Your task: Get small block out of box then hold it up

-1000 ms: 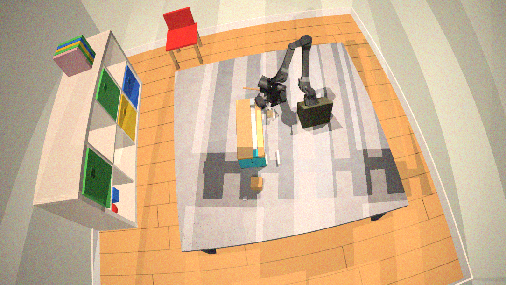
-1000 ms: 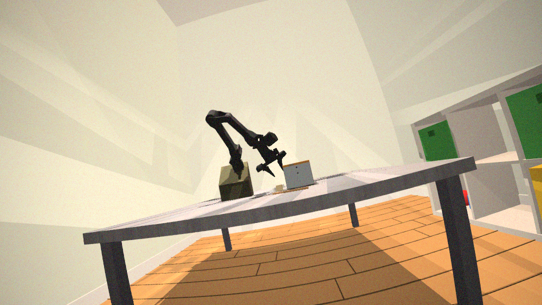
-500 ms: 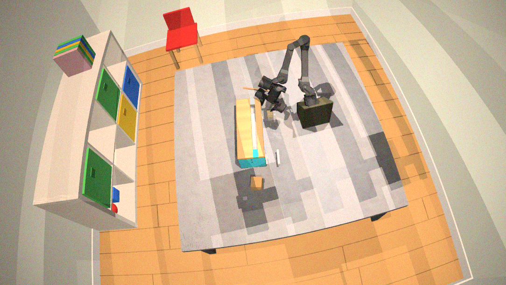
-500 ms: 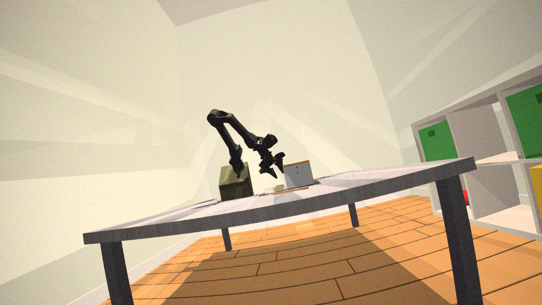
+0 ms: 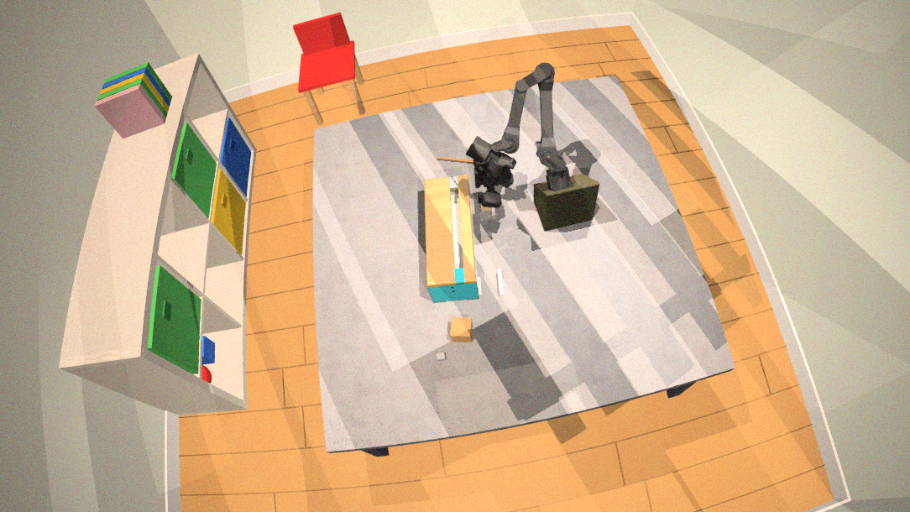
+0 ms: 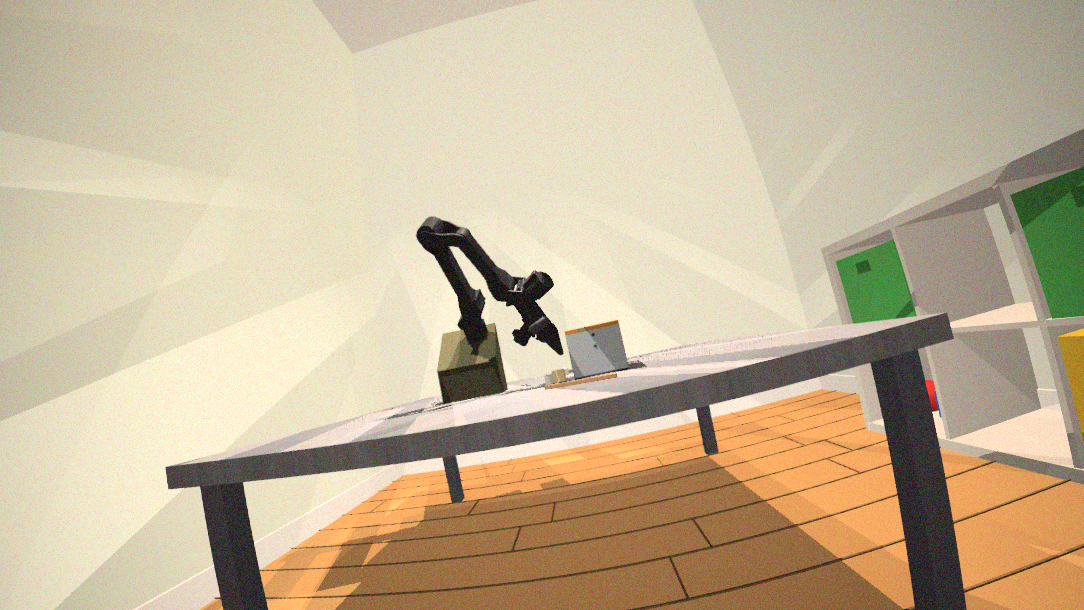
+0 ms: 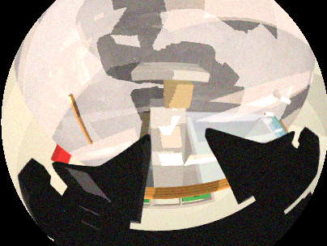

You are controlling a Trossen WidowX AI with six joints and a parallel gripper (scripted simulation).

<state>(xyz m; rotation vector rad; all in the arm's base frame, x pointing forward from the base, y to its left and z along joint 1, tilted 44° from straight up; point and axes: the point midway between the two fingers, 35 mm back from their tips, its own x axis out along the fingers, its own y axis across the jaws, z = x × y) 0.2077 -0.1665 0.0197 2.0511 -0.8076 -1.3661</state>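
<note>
The tan block is 6 cm below my gripper tip, 2 cm behind it and 1 cm to the left of it. The rest, counted from my gripper tip: thin orange stick: 22 cm to the right, 7 cm below; then long tan box: 12 cm to the left, 10 cm ahead, 1 cm below; then brown cube: 41 cm to the left, 20 cm ahead, 4 cm below.
</note>
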